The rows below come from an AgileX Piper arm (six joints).
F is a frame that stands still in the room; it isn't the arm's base.
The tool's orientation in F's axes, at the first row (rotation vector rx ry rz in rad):
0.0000, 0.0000, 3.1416
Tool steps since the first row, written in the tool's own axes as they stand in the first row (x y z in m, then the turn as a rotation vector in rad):
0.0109, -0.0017, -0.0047, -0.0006, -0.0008, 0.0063
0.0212, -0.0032, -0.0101, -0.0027, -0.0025, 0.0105
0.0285, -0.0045, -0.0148, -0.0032, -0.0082, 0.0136
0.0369, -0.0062, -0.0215, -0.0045, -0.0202, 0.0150
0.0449, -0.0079, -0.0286, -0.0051, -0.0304, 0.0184
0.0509, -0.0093, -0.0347, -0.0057, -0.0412, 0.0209
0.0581, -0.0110, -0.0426, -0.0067, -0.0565, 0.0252
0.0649, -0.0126, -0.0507, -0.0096, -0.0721, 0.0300
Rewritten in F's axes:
-0.0109, 0.0017, -0.0047, 0.0006, 0.0008, 0.0063
-0.0212, 0.0032, -0.0101, 0.0027, 0.0025, 0.0105
-0.0285, 0.0045, -0.0148, 0.0032, 0.0082, 0.0136
-0.0369, 0.0062, -0.0215, 0.0045, 0.0202, 0.0150
-0.0449, 0.0079, -0.0286, 0.0051, 0.0304, 0.0184
-0.0509, 0.0093, -0.0347, 0.0057, 0.0412, 0.0209
-0.0581, 0.0110, -0.0426, 0.0067, 0.0565, 0.0252
-0.0649, 0.0126, -0.0507, 0.0096, 0.0721, 0.0300

